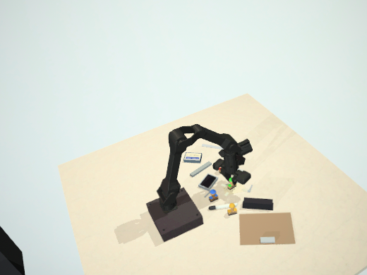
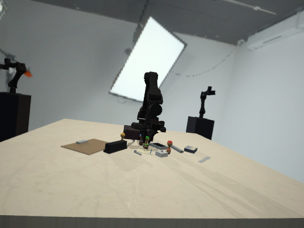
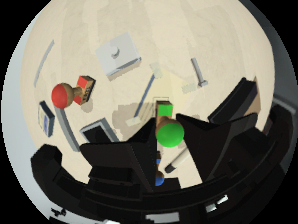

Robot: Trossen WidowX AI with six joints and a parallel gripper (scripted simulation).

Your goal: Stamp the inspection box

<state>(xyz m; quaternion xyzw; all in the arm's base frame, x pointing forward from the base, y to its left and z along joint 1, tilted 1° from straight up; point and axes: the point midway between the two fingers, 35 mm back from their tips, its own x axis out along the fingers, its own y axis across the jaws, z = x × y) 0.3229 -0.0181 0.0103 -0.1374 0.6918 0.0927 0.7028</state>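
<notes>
Now: the pale card 10 mm ahead of my gripper tip and 40 mm below it. Also, from my gripper tip: blue-knobbed stamp 110 mm behind, 10 mm to the right, 20 mm below; green-knobbed stamp 10 mm below; red-knobbed stamp 20 mm ahead, 120 mm to the left, 20 mm below.
</notes>
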